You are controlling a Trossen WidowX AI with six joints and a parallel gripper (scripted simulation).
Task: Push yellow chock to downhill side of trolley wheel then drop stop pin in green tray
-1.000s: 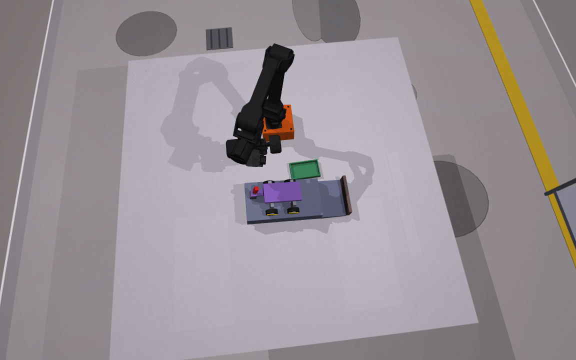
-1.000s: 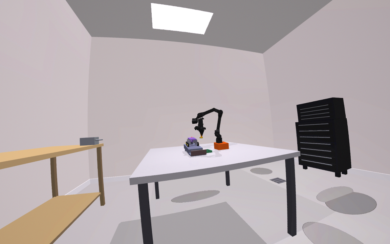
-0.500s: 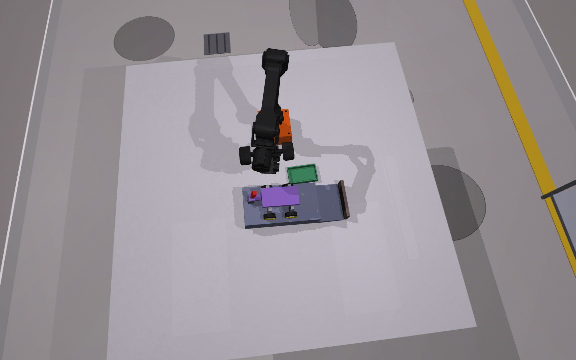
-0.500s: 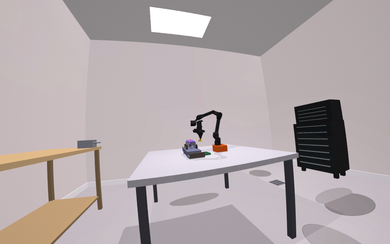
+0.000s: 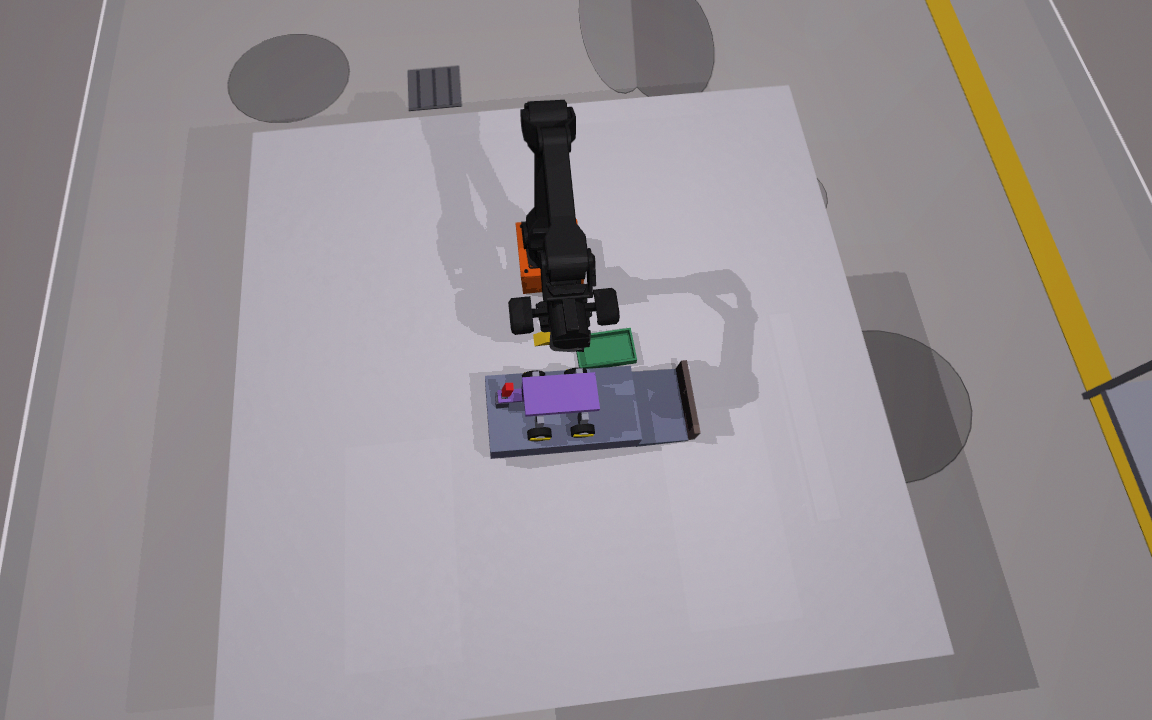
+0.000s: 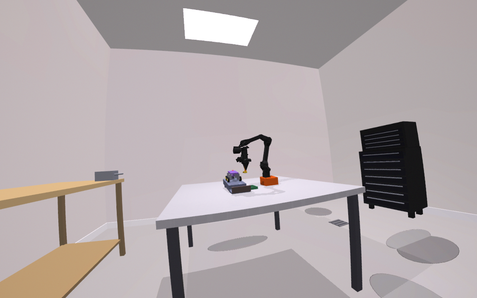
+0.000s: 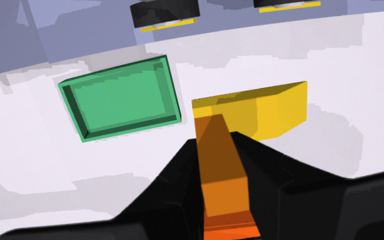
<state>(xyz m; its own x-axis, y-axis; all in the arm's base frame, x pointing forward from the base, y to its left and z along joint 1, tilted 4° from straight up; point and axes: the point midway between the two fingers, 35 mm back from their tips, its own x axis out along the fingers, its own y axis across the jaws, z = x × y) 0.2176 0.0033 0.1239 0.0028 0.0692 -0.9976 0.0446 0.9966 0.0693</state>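
The red-headed stop pin is 90 mm ahead of my gripper tip, 120 mm to the right of it and 40 mm below it. Round my gripper tip: grey ramp (120 mm ahead, 20 mm to the right, 120 mm below); then purple trolley (120 mm ahead, 30 mm to the right, 50 mm below); then yellow chock (20 mm to the right, 10 mm below).
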